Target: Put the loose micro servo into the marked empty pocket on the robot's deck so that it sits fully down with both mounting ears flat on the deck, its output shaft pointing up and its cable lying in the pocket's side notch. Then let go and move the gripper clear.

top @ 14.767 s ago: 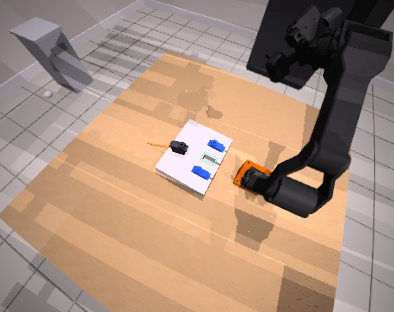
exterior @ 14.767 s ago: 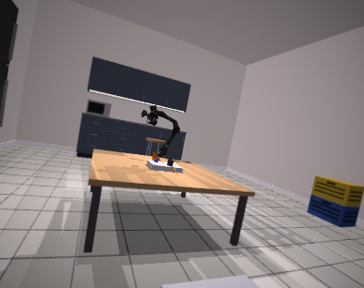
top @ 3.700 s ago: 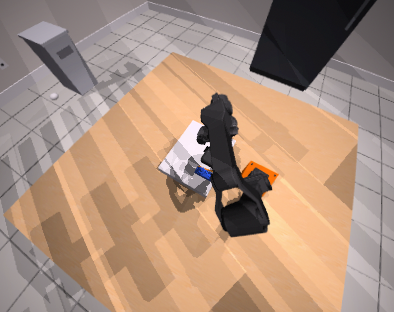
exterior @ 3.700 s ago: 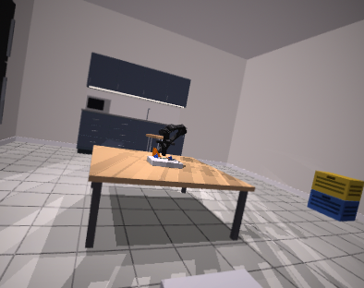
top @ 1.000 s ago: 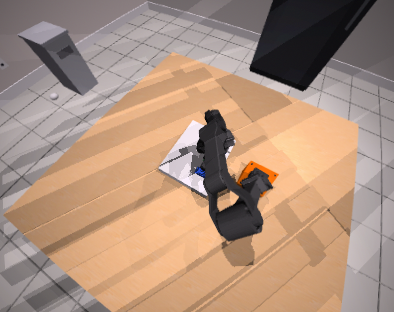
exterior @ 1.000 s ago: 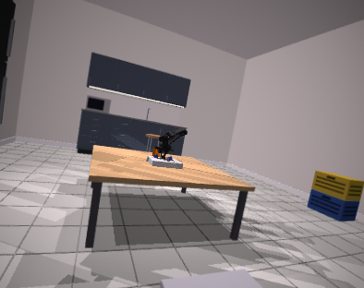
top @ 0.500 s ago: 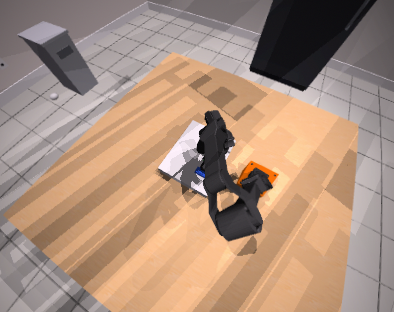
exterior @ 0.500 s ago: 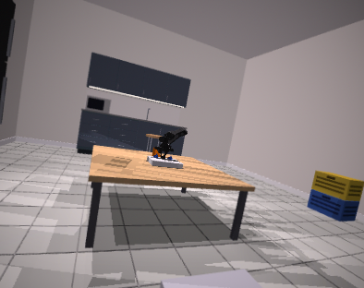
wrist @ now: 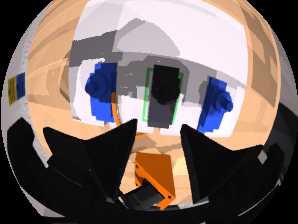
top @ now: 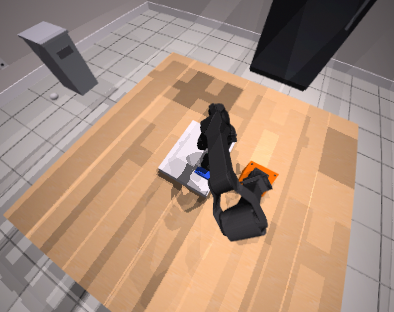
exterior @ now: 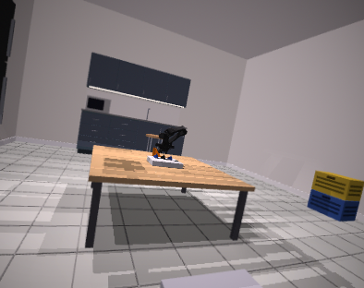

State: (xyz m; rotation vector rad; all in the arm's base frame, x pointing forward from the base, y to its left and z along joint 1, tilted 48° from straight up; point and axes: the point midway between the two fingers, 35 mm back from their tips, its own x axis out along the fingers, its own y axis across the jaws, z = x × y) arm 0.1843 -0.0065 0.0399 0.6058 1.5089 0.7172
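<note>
Right now the white deck is 120 mm ahead of my gripper tip and 60 mm below it.
</note>
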